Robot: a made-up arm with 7 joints.
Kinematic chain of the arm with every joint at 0, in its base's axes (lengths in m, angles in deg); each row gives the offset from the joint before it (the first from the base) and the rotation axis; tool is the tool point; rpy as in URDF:
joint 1: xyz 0 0 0.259 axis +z
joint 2: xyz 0 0 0 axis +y
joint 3: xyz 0 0 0.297 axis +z
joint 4: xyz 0.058 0 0 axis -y
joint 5: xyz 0.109 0 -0.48 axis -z
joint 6: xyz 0 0 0 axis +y
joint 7: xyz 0.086 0 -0.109 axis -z
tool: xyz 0 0 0 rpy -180 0 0
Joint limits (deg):
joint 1: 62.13..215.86
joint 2: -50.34..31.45
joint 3: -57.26..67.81
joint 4: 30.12..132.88
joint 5: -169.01..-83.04
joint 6: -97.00..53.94
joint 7: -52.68..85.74
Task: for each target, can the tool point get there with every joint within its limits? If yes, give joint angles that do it. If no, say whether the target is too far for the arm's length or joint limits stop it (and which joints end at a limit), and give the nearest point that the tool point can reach.
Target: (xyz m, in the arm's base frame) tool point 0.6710 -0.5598 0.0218
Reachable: no: joint limits stop it (at a limit: joint 1, joint 2, joint 3, joint 5) | nearest point 0.2614 -0.4338 0.1224 | short by 0.440 m
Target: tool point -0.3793 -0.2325 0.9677
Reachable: yes | joints 194.30 -15.80 8.80 107.48 -117.24 20.36 68.94
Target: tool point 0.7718 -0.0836 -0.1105
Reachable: no: joint limits stop it (at a limit: joint 1, joint 2, joint 3) | nearest point 0.5725 -0.0083 0.0727 | short by 0.281 m
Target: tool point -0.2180 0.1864 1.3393
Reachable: no: too far | nearest point -0.1789 0.1530 1.1457 | short by 0.200 m
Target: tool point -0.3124 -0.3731 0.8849
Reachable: yes | joints 171.18 -11.50 37.73 113.00 -118.52 -18.77 61.55
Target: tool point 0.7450 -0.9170 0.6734
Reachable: no: too far | nearest point 0.4354 -0.5359 0.7740 | short by 0.501 m
